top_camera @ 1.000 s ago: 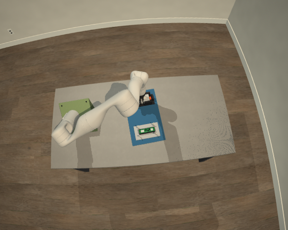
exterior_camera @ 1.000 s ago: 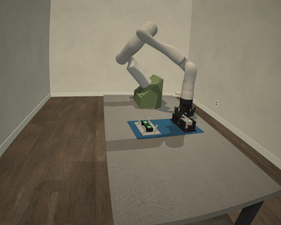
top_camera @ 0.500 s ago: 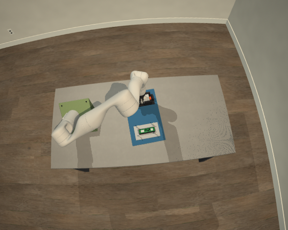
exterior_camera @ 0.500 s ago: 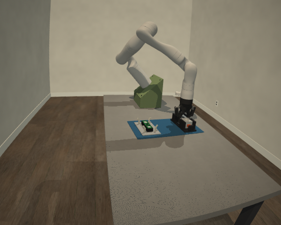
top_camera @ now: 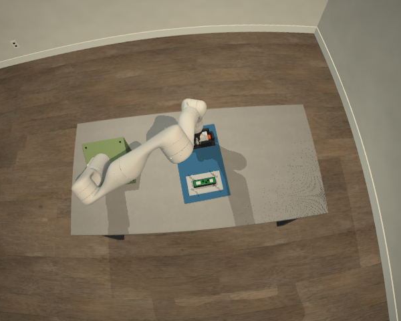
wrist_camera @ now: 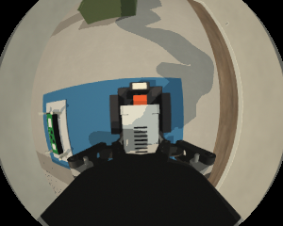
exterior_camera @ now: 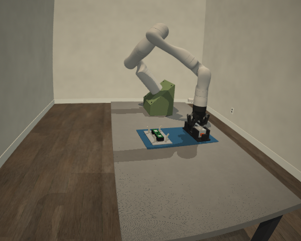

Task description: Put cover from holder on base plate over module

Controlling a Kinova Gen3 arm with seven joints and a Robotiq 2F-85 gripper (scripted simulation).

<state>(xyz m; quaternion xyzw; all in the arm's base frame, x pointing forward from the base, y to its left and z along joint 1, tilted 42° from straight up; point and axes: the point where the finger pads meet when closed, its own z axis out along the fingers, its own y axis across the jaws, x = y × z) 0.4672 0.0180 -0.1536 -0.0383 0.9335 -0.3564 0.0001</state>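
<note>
Right now the white cover is right at my hand.
</note>
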